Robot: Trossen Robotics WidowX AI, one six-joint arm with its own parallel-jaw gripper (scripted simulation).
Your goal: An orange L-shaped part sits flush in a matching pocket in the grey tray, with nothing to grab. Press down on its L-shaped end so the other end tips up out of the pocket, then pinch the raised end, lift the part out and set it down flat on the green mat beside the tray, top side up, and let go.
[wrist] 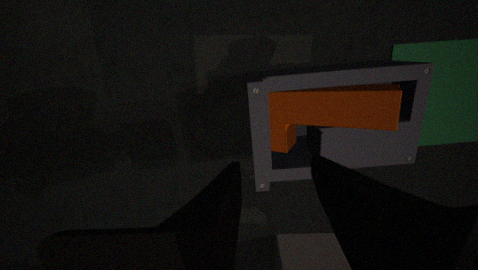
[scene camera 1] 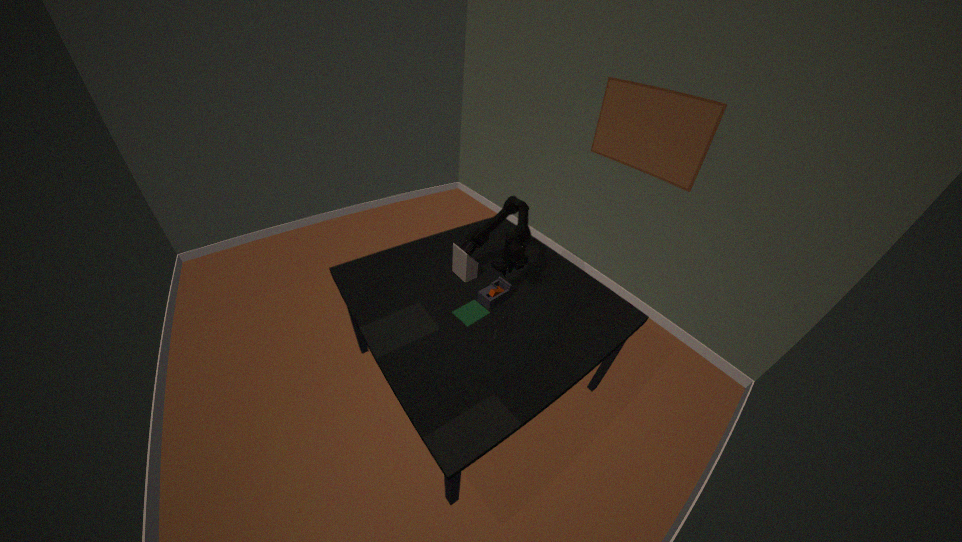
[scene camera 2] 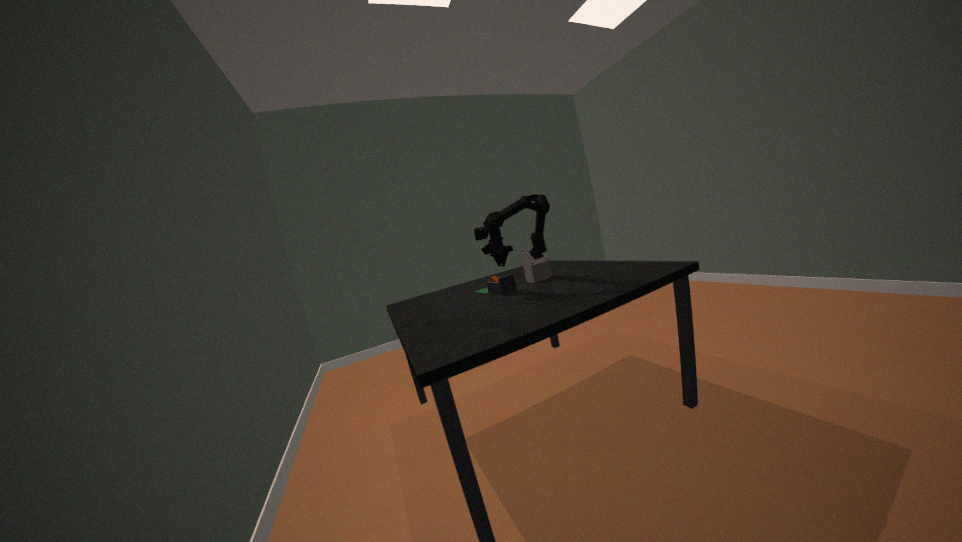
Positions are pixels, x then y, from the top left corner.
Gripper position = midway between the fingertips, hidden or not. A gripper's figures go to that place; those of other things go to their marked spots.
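My gripper [wrist: 275, 167] is 0.11 m from the lens; an orange L-shaped part [wrist: 372, 106] is 0.19 m from the lens.
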